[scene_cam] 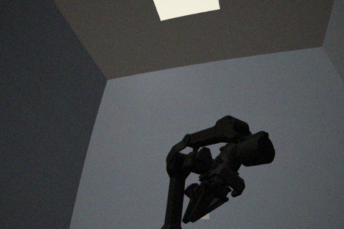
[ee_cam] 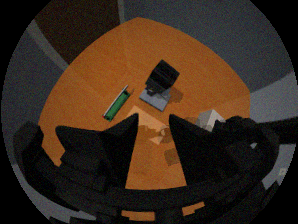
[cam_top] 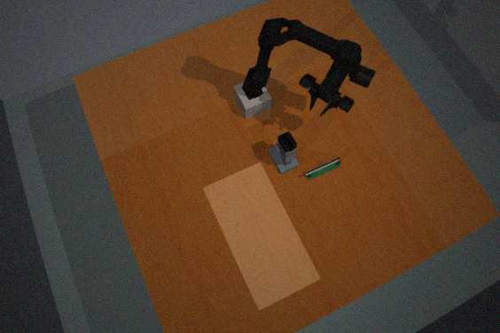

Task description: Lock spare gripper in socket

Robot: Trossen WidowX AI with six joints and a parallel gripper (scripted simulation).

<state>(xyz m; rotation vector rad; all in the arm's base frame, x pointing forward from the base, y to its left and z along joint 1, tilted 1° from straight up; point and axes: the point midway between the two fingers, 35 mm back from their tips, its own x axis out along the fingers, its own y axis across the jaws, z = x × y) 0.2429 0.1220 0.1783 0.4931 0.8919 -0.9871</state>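
Right now my gripper tip is 210 mm above the flat green strip and 140 mm short of it. From my gripper tip the other things lie so: spare gripper (120 mm to the right, 110 mm below, 30 mm ahead); then grey mount (190 mm below, 120 mm to the right, 30 mm ahead).
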